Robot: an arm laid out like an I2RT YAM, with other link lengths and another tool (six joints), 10 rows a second.
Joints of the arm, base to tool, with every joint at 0 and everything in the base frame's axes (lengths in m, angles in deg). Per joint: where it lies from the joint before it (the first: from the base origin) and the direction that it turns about. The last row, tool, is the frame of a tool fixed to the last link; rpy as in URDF.
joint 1: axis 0 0 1 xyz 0 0 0.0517
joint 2: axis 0 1 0 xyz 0.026 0.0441 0.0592
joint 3: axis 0 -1 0 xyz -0.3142 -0.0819 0
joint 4: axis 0 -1 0 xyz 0.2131 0.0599 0.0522
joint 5: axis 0 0 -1 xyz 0.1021 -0.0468 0.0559
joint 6: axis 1 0 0 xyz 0.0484 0 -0.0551
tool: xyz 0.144 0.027 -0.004 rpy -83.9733 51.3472 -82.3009
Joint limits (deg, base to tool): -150..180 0..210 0..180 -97..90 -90..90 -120..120
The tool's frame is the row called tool.
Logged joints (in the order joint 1, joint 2, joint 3, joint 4, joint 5, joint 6), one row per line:
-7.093, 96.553, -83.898, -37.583, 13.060, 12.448
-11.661, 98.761, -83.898, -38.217, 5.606, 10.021
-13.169, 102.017, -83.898, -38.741, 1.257, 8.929
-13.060, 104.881, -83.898, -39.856, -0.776, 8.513
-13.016, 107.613, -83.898, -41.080, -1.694, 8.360
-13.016, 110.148, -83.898, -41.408, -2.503, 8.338
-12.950, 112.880, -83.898, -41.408, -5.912, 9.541
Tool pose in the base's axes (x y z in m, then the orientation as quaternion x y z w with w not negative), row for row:
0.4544, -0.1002, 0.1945, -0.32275, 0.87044, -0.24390, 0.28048
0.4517, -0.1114, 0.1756, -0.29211, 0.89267, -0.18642, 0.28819
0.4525, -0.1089, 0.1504, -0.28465, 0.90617, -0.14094, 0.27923
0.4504, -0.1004, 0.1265, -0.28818, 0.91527, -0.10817, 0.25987
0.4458, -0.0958, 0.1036, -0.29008, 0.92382, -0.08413, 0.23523
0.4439, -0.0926, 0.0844, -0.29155, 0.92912, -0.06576, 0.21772
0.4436, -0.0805, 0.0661, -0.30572, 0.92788, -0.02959, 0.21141
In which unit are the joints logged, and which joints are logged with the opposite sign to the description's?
The joints are logged in degrees. Opposite sign: joint 3, joint 6.
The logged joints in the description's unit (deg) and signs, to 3 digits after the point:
-7.093, 96.553, 83.898, -37.583, 13.060, -12.448
-11.661, 98.761, 83.898, -38.217, 5.606, -10.021
-13.169, 102.017, 83.898, -38.741, 1.257, -8.929
-13.060, 104.881, 83.898, -39.856, -0.776, -8.513
-13.016, 107.613, 83.898, -41.080, -1.694, -8.360
-13.016, 110.148, 83.898, -41.408, -2.503, -8.338
-12.950, 112.880, 83.898, -41.408, -5.912, -9.541

